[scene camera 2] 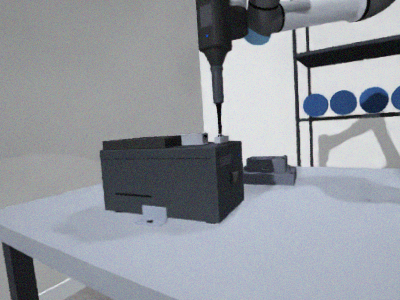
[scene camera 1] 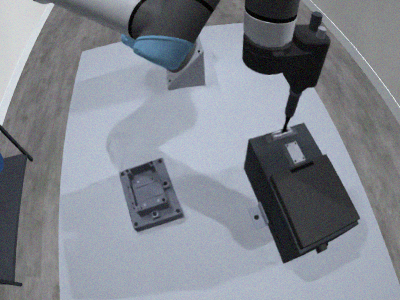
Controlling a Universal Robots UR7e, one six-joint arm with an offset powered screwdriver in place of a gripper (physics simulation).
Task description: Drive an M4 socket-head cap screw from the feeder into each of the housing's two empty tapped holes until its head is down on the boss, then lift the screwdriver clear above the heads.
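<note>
The black screw feeder (scene camera 1: 315,202) (scene camera 2: 160,175) stands on the white table (scene camera 1: 110,265) (scene camera 2: 300,240). My screwdriver's bit tip (scene camera 1: 285,130) (scene camera 2: 219,134) is down at the small light pick-up block (scene camera 1: 279,135) (scene camera 2: 221,139) on the feeder's top. The bit is upright. Whether a screw is on the tip is too small to tell. The grey housing (scene camera 1: 174,206) (scene camera 2: 270,179) lies apart from the feeder, to its left in scene camera 1 and behind it in scene camera 2. Two small bosses (scene camera 1: 166,184) (scene camera 1: 155,214) with dark centres show on it; their holes' state is unclear.
A light plate block (scene camera 1: 295,152) (scene camera 2: 194,139) sits on the feeder beside the pick-up block. A small metal bracket (scene camera 1: 257,217) (scene camera 2: 155,215) juts from the feeder's side at the table. A dark rack (scene camera 2: 297,100) with blue round things stands behind the table.
</note>
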